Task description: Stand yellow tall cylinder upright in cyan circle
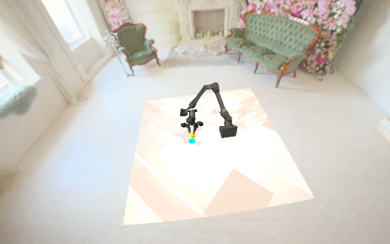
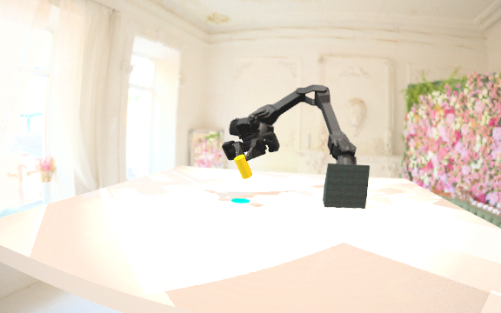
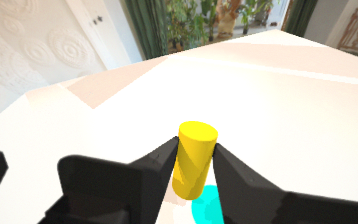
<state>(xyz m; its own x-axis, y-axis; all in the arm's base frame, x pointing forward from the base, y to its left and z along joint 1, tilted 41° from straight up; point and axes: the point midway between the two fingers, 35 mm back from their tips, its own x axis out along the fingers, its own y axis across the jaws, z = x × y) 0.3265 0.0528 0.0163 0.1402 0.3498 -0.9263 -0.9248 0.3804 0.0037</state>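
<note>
Now: gripper tip 3 cm to the left of the cyan circle and 13 cm above it. From my gripper tip the other things lie so: yellow tall cylinder (1 cm behind, 2 cm below).
</note>
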